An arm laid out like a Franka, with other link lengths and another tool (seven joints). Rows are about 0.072 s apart.
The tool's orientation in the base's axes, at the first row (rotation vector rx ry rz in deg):
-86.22, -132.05, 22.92
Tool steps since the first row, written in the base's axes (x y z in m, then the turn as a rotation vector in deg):
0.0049, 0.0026, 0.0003, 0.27, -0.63, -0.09
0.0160, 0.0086, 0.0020, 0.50, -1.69, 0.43
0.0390, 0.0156, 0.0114, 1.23, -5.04, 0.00
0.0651, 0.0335, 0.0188, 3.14, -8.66, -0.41
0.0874, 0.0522, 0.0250, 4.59, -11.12, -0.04
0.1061, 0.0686, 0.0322, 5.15, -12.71, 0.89
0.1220, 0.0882, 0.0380, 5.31, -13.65, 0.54
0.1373, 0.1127, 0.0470, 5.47, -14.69, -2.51
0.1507, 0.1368, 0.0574, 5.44, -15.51, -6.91
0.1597, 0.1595, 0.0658, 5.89, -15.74, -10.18
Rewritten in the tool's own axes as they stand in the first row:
0.0006, 0.0049, -0.0025, -0.69, 0.01, -0.01
0.0023, 0.0156, -0.0092, -1.68, -0.44, -0.54
0.0015, 0.0332, -0.0281, -5.08, -0.98, -0.34
0.0094, 0.0585, -0.0470, -9.17, -0.67, -0.68
0.0192, 0.0814, -0.0632, -11.91, -0.61, -1.55
0.0284, 0.1001, -0.0786, -13.45, -1.17, -2.57
0.0413, 0.1184, -0.0916, -14.42, -1.26, -2.29
0.0595, 0.1367, -0.1074, -15.87, -0.25, 0.41
0.0781, 0.1528, -0.1236, -17.23, 1.26, 4.40
0.0969, 0.1655, -0.1360, -18.07, 2.91, 7.14

